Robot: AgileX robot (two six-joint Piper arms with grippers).
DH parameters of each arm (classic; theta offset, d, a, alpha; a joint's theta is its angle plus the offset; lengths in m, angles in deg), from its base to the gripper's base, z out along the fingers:
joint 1: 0 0.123 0 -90
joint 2: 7.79 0 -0.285 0
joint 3: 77.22 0 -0.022 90
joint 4: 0 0.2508 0 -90
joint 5: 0 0 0.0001 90
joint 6: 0 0.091 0 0
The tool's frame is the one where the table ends.
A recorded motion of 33 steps. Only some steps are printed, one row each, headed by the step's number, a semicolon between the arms.
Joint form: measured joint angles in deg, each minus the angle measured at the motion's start. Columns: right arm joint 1, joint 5, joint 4, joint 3, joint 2, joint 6; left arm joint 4, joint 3, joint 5, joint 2, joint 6, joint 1.
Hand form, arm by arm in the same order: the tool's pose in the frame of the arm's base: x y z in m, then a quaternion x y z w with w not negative. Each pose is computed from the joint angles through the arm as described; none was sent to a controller.
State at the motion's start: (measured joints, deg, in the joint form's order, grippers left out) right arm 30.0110 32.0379 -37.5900 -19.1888 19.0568 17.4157; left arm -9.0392 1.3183 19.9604 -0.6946 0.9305 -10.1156
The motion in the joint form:
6: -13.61 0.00 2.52 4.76 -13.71 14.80; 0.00 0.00 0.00 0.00 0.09 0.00
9: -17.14 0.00 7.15 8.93 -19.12 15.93; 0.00 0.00 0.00 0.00 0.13 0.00
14: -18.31 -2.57 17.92 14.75 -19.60 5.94; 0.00 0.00 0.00 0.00 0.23 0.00
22: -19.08 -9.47 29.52 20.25 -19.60 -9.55; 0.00 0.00 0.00 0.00 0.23 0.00
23: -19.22 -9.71 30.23 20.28 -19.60 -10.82; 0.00 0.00 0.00 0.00 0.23 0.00
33: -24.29 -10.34 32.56 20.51 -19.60 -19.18; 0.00 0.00 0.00 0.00 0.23 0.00
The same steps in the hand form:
6: 0.0508 -0.0140 0.2504 -0.00542 0.77941 -0.02387 0.62603; 0.0515 -0.0142 0.1751 0.03451 0.79442 -0.11379 0.59561
9: 0.0435 -0.0152 0.2289 0.04366 0.77893 0.00106 0.62559; 0.0515 -0.0142 0.1751 0.03479 0.79441 -0.11358 0.59565
14: 0.0479 -0.0055 0.1962 0.00913 0.80787 0.02400 0.58880; 0.0515 -0.0142 0.1751 0.03549 0.79438 -0.11306 0.59575
22: 0.0520 0.0050 0.1724 -0.05833 0.80623 0.03643 0.58759; 0.0515 -0.0142 0.1751 0.03549 0.79438 -0.11306 0.59575
23: 0.0521 0.0054 0.1726 -0.06315 0.80499 0.03475 0.58889; 0.0515 -0.0142 0.1751 0.03549 0.79438 -0.11306 0.59575
33: 0.0526 0.0023 0.1720 -0.07582 0.80236 -0.01678 0.59177; 0.0515 -0.0142 0.1751 0.03549 0.79438 -0.11306 0.59575

